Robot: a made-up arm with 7 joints.
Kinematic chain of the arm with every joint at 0, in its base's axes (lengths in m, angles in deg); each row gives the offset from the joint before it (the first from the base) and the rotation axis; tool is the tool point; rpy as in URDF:
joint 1: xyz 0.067 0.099 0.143 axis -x
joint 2: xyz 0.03 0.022 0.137 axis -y
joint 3: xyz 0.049 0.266 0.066 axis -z
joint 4: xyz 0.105 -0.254 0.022 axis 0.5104 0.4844 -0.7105
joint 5: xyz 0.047 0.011 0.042 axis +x
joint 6: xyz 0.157 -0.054 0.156 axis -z
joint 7: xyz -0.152 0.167 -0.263 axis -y
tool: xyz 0.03 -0.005 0.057 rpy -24 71.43 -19.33
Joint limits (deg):
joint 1: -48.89..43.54
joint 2: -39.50..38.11
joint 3: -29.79..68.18
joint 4: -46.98..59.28
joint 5: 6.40..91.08
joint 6: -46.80..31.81
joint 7: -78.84..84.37
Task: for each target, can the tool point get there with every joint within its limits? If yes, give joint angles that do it. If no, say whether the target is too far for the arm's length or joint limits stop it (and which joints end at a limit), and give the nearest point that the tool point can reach.
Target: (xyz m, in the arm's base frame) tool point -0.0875 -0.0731 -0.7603
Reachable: no: joint limits stop it (at a limit: joint 1, joint 2, joint 3, joint 4, joint 5, joint 6, joint 7) | nearest point 0.4151 0.1624 -0.1755 | short by 0.806 m
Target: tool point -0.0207 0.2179 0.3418
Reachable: yes | joints 20.55 24.87 59.22 46.44 55.30 -28.24 17.30
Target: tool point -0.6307 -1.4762 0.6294
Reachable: no: too far | nearest point -0.0480 -0.2974 0.3121 | short by 1.353 m
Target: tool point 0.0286 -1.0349 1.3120
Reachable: no: too far | nearest point 0.2527 -0.2582 0.7010 | short by 1.013 m
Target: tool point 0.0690 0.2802 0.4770
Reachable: yes | joints 9.12 25.93 41.20 -11.29 58.62 10.79 60.78
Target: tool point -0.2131 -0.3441 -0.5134
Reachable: no: joint limits stop it (at a limit: joint 1, joint 2, joint 4, joint 5, joint 6) | nearest point -0.1005 -0.1440 0.0758 | short by 0.632 m
